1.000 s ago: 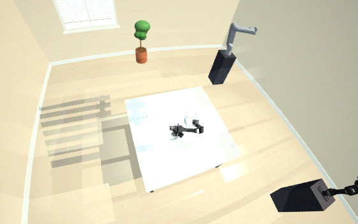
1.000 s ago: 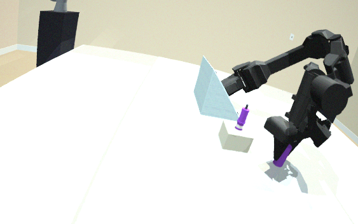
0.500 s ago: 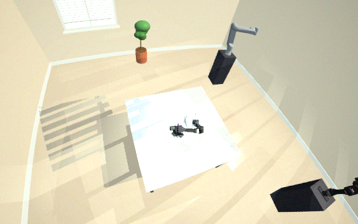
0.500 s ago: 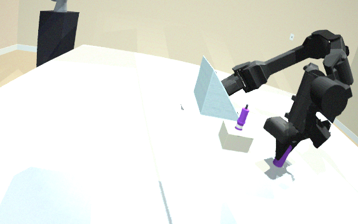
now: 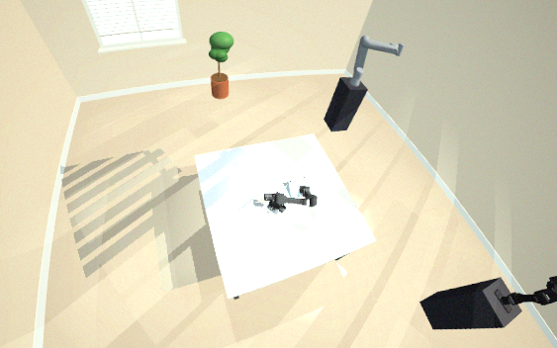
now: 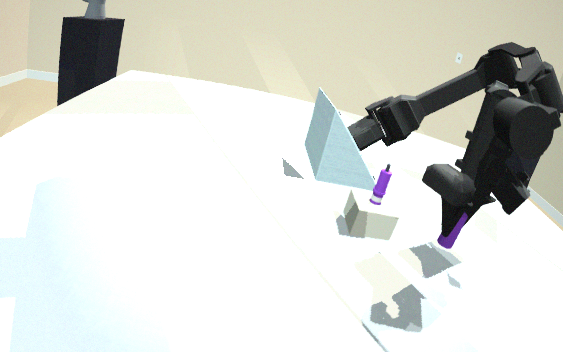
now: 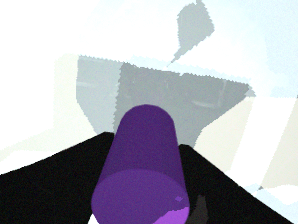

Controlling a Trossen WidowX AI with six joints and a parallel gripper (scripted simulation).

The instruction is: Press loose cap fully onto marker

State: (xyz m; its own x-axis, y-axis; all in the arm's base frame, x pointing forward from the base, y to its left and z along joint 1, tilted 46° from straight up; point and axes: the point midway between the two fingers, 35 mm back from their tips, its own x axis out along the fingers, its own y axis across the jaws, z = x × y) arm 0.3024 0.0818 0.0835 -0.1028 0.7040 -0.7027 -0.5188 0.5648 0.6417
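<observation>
Right now my gripper tip is 110 mm to the left of the beige holder block, 60 mm past it and 20 mm above it. From my gripper tip the other things lie so: purple cap: 10 mm above.
</observation>
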